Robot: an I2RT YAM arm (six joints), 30 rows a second.
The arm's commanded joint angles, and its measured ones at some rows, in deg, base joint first. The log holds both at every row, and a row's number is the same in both.
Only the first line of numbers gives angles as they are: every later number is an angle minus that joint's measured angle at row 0.
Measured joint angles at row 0:
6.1 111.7 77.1 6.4 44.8 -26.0
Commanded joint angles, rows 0 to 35:
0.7 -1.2 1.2 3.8 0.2 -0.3
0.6 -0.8 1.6 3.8 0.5 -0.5
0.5 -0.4 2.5 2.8 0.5 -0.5
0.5 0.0 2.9 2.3 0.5 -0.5
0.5 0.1 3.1 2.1 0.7 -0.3
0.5 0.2 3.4 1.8 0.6 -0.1
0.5 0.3 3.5 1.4 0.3 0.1
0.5 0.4 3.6 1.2 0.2 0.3
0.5 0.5 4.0 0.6 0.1 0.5
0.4 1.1 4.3 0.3 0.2 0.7
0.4 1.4 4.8 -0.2 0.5 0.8
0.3 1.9 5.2 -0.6 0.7 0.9
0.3 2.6 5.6 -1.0 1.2 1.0
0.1 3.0 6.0 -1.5 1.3 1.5
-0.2 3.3 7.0 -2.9 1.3 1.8
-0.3 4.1 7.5 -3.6 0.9 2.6
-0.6 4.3 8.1 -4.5 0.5 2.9
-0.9 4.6 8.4 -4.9 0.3 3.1
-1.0 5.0 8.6 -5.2 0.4 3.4
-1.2 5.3 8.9 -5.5 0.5 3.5
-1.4 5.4 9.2 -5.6 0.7 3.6
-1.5 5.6 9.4 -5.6 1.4 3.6
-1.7 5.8 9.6 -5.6 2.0 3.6
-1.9 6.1 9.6 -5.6 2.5 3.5
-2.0 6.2 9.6 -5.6 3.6 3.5
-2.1 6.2 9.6 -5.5 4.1 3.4
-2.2 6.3 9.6 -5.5 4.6 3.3
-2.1 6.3 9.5 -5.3 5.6 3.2
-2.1 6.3 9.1 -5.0 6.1 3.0
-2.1 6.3 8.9 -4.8 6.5 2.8
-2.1 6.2 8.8 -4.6 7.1 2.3
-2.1 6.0 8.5 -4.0 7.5 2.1
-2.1 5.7 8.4 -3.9 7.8 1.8
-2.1 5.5 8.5 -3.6 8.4 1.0
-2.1 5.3 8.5 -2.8 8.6 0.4
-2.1 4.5 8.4 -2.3 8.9 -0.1
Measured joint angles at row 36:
-2.1 5.9 7.0 -4.8 6.2 0.6
